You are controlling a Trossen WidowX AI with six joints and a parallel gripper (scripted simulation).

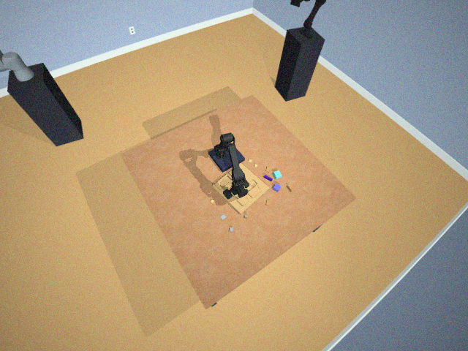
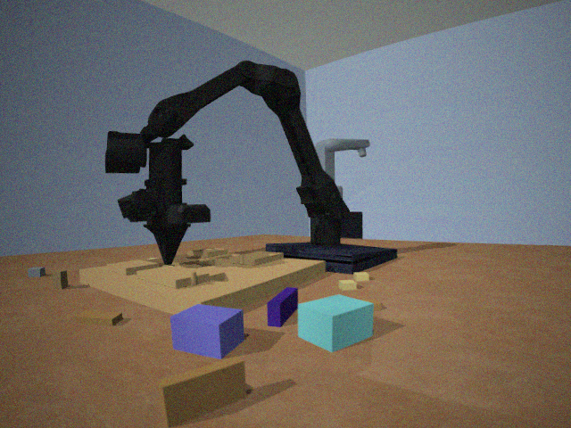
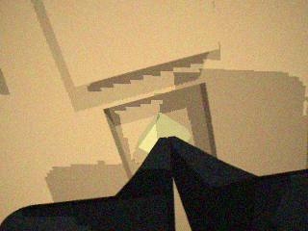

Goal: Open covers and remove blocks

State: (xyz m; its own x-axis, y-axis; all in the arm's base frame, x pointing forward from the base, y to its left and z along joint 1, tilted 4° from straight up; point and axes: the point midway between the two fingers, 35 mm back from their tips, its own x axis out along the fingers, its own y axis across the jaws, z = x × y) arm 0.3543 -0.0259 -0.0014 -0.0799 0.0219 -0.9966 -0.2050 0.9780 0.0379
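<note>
My gripper tip is now 30 mm past the tan puzzle board and 40 mm to the right of it. Also, from my gripper tip: small grey block: 220 mm ahead, 130 mm to the right, 10 mm below; then dark purple block: 30 mm behind, 280 mm to the left, 10 mm below; then cyan block: 30 mm behind, 360 mm to the left, 10 mm below.
</note>
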